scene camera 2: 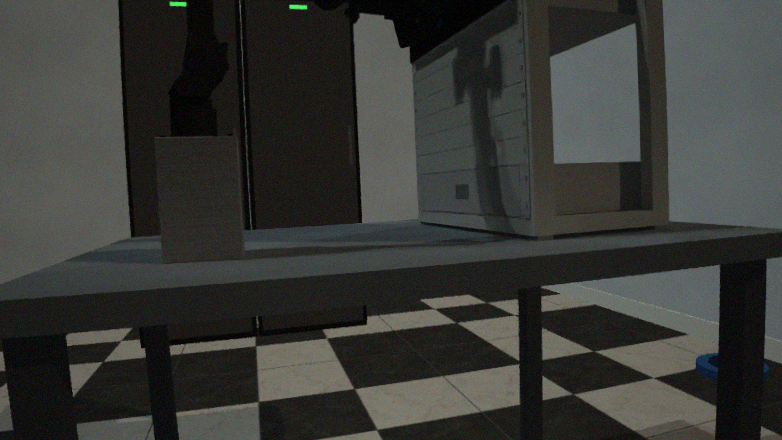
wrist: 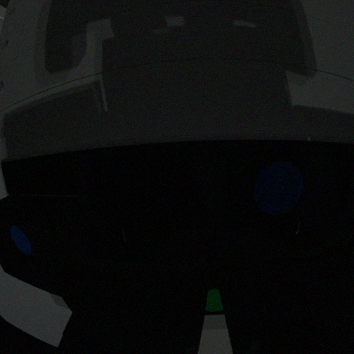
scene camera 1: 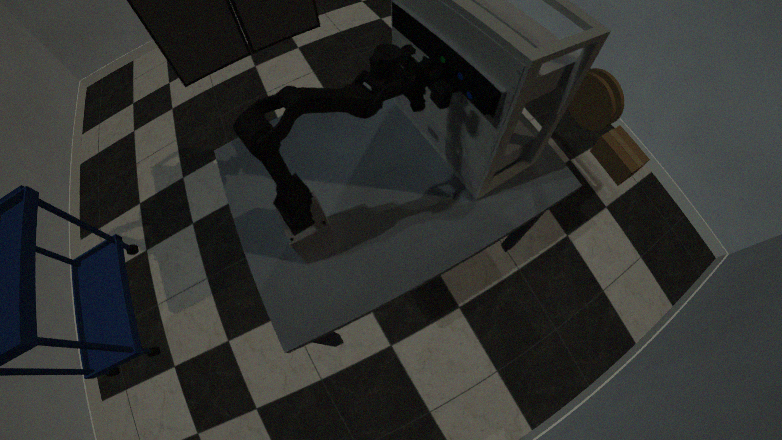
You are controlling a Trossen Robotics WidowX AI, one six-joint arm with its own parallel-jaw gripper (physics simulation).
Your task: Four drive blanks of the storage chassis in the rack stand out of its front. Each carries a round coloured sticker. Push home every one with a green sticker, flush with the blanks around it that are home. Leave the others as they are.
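The black storage chassis (scene camera 1: 486, 98) sits high in the pale rack (scene camera 1: 505, 131) (scene camera 2: 539, 125). In scene camera 1, a green sticker (scene camera 1: 442, 59) shows beside my gripper (scene camera 1: 433, 72), with two blue stickers (scene camera 1: 460, 76) (scene camera 1: 469, 95) farther right. My gripper is shut and empty, close in front of the chassis. In the wrist view, a green sticker patch (wrist: 214, 301) shows through the narrow gap of my dark fingers; a large blue sticker (wrist: 278, 188) and a smaller blue sticker (wrist: 21, 240) also show. Blank edges, any contact and how far each blank stands out are too dark to tell.
The rack stands on the grey table (scene camera 1: 349, 284) (scene camera 2: 328, 279), as does the arm's block base (scene camera 2: 199, 197). A dark cabinet (scene camera 1: 207, 38) (scene camera 2: 300, 120) stands behind. A blue cart (scene camera 1: 27, 273) is at left; a round orange-brown object (scene camera 1: 594, 101) and a brown box (scene camera 1: 617, 153) lie beyond the rack.
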